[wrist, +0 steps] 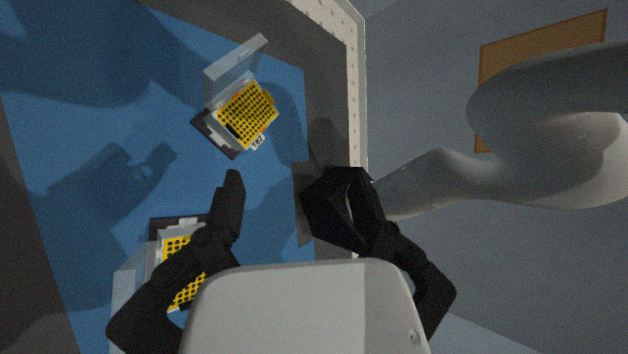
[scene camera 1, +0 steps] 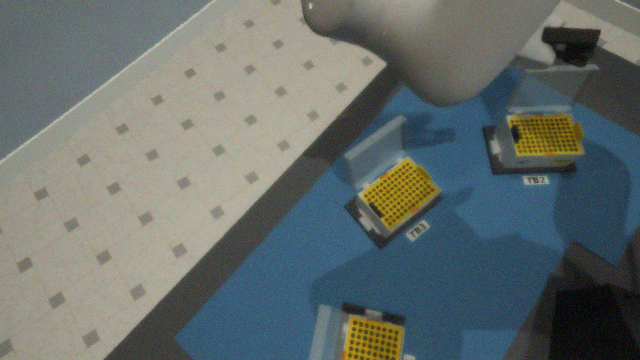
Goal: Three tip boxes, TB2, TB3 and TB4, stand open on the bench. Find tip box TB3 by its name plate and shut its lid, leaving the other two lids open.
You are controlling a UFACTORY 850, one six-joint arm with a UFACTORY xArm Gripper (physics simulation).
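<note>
TB3 (scene camera 1: 400, 194) stands open at the centre of the scene view, name plate (scene camera 1: 417, 230) readable, its clear lid (scene camera 1: 377, 150) upright at the upper left. It appears to be the lower-left box (wrist: 172, 247) in the wrist view, partly hidden by a finger, its plate not showing. TB2 (scene camera 1: 545, 135) (wrist: 246, 114) is open, its lid (scene camera 1: 550, 90) (wrist: 235, 70) raised. The third box (scene camera 1: 374, 340), cut off at the bottom, has its lid (scene camera 1: 325, 332) open; its label is unreadable. My gripper (scene camera 1: 582, 47) (wrist: 299, 181) is open and empty, high and apart from the boxes.
The grey arm (scene camera 1: 445, 45) covers the upper part of the scene view. A blue mat (scene camera 1: 270, 295) (wrist: 85, 125) lies under the boxes. A black block (scene camera 1: 585, 325) (wrist: 325, 210) stands by the mat's edge. A brown board (wrist: 540, 45) hangs on the wall.
</note>
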